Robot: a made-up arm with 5 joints.
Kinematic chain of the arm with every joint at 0, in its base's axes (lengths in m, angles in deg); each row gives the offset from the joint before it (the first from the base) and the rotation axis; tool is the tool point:
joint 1: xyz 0 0 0.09 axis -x
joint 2: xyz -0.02 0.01 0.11 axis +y
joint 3: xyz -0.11 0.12 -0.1 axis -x
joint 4: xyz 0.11 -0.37 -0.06 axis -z
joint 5: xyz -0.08 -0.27 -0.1 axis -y
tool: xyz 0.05 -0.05 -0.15
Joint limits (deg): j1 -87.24..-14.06 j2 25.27..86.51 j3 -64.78..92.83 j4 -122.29..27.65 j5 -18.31..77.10
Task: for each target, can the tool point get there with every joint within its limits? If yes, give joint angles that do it. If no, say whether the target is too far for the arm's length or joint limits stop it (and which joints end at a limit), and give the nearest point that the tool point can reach.
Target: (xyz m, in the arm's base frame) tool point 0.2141 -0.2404 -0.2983
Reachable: yes | joints -49.02 67.66 50.72 -52.92 14.13
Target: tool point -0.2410 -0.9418 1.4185
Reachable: no: too far | nearest point 0.0106 -0.4063 0.6631 | short by 0.960 m
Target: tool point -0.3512 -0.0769 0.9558
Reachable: no: joint limits stop it (at a limit: joint 1, joint 2, joint 3, joint 4, joint 5) | nearest point 0.0088 -0.3188 0.7154 | short by 0.496 m
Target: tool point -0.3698 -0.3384 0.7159
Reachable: no: joint limits stop it (at a limit: joint 1, joint 2, joint 4, joint 5) | nearest point -0.0119 -0.3943 0.6513 | short by 0.368 m
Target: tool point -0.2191 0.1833 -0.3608
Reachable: yes | joints -50.92 52.13 -27.90 -52.55 67.56
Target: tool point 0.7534 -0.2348 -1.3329
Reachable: no: too far | nearest point 0.2550 -0.1558 -0.4437 | short by 1.022 m
